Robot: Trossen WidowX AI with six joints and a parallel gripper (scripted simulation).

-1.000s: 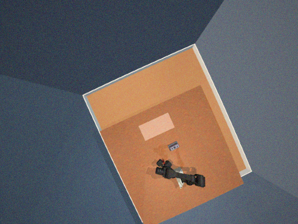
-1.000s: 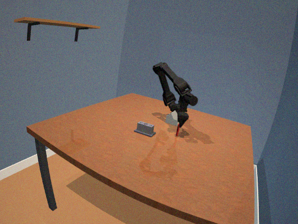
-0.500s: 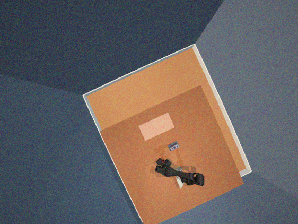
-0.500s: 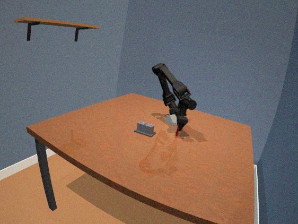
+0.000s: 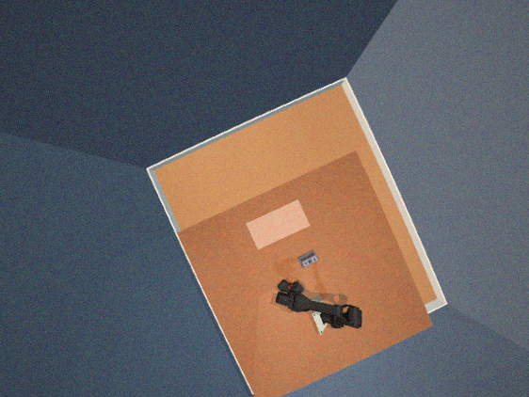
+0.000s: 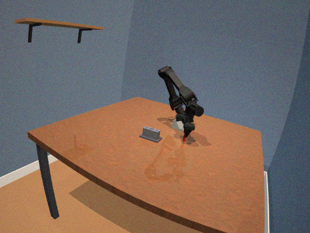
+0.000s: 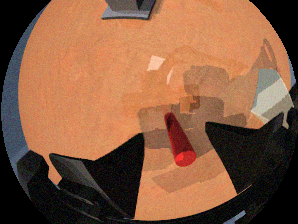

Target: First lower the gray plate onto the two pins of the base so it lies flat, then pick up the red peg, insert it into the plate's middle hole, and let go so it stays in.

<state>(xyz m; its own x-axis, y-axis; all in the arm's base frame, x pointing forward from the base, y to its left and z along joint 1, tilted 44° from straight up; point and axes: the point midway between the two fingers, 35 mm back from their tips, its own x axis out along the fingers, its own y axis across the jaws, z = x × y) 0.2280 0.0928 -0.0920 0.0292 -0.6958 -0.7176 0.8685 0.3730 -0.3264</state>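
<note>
Right now my gripper tip is right at the red peg. Also, from my gripper tip: gray plate: 110 mm ahead, 170 mm to the right; then gray base: 110 mm ahead, 170 mm to the right, 30 mm below.
</note>
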